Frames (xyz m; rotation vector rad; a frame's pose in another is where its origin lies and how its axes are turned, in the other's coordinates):
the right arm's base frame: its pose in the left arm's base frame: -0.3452 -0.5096 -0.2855 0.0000 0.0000 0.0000
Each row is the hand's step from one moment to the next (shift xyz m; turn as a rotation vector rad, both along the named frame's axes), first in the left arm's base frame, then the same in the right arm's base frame.
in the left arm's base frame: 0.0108 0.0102 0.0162 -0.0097 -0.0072 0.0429
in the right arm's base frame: 0.0108 0.0102 0.0162 -0.0097 -0.0072 0.0429
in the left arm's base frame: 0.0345 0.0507 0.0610 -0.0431 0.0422 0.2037
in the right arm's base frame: 0.0345 0.0507 0.0610 -0.0431 0.0422 0.2037
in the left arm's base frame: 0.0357 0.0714 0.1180 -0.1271 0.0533 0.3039
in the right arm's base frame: 0.0357 0.0714 0.1180 -0.1271 0.0533 0.3039
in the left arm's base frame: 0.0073 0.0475 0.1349 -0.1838 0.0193 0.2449
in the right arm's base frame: 0.0073 0.0475 0.1349 -0.1838 0.0193 0.2449
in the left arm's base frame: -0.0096 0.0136 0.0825 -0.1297 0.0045 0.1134
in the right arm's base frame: -0.0096 0.0136 0.0825 -0.1297 0.0045 0.1134
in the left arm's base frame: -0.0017 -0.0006 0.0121 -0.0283 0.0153 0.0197
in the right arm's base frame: -0.0017 -0.0006 0.0121 -0.0283 0.0153 0.0197
